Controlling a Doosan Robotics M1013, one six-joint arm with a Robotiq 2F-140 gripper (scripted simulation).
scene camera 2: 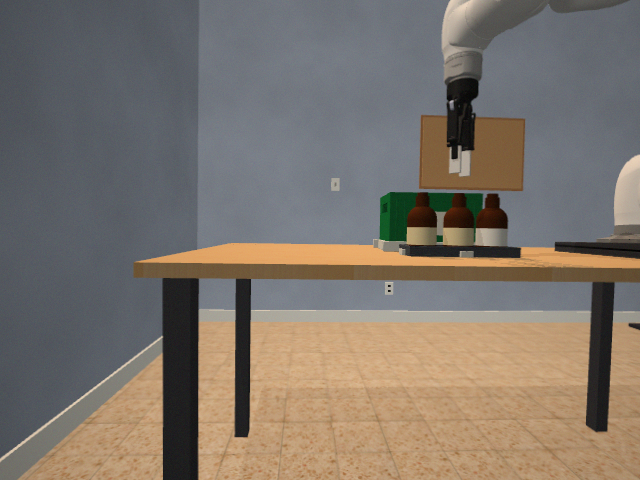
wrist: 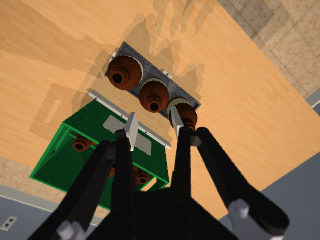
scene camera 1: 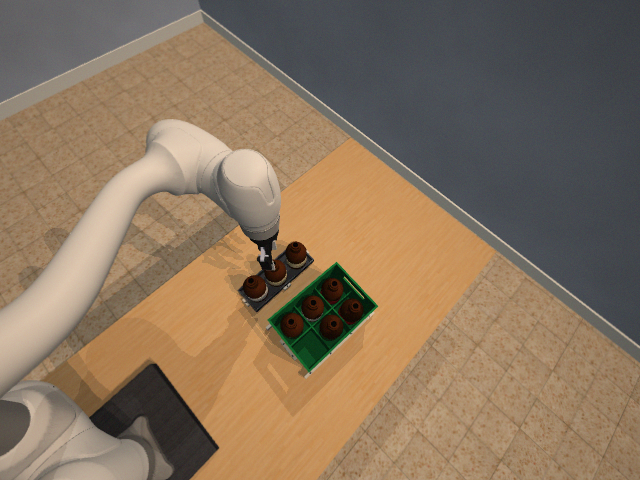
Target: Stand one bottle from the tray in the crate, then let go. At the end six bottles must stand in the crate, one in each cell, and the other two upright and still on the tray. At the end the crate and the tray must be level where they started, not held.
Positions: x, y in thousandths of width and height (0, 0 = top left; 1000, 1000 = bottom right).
I see my gripper (scene camera 2: 720, 364), a green crate (scene camera 1: 484, 728), a bottle (scene camera 2: 716, 470) and a bottle (scene camera 2: 660, 459).
The green crate also shows in scene camera 2 (scene camera 2: 618, 430) and in the wrist view (wrist: 302, 510). My gripper shows as well in the wrist view (wrist: 483, 485).
